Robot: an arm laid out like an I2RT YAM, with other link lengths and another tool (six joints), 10 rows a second.
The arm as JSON. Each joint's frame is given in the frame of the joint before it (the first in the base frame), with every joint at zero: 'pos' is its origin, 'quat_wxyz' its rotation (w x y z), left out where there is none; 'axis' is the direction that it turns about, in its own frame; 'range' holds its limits. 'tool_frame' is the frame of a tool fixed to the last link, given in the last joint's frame.
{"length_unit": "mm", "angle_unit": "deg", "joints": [
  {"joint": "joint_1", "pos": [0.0, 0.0, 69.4], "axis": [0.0, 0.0, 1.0], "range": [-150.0, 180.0]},
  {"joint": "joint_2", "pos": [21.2, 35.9, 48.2], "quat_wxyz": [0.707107, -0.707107, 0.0, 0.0], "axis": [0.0, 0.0, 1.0], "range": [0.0, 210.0]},
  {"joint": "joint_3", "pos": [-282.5, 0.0, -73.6], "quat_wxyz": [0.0, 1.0, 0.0, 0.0], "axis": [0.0, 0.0, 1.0], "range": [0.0, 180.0]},
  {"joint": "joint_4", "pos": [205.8, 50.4, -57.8], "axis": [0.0, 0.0, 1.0], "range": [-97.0, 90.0]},
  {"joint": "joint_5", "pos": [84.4, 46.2, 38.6], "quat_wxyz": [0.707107, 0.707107, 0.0, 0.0], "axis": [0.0, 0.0, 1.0], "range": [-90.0, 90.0]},
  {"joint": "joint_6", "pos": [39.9, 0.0, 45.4], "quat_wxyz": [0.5, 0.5, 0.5, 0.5], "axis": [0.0, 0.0, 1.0], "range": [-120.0, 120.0]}
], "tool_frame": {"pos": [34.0, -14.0, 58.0], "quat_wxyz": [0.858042, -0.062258, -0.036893, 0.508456]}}
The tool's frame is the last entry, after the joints.
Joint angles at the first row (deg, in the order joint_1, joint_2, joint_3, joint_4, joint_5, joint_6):
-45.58, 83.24, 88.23, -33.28, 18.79, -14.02
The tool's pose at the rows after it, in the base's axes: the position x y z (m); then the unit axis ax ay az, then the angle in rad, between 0 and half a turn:
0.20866, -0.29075, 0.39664, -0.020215, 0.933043, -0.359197, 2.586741
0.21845, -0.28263, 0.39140, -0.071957, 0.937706, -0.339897, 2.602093
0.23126, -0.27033, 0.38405, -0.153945, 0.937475, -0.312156, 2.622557
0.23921, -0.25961, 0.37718, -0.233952, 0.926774, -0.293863, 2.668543
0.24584, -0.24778, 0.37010, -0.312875, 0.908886, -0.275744, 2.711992
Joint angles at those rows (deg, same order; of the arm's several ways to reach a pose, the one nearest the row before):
-44.38, 83.24, 88.22, -36.45, 10.11, -21.30
-43.33, 83.24, 88.23, -38.37, 7.35, -25.10
-42.24, 83.24, 88.22, -41.12, 2.70, -31.66
-41.67, 83.24, 88.22, -44.01, -0.51, -39.62
-41.15, 83.24, 88.23, -47.00, -3.57, -47.81

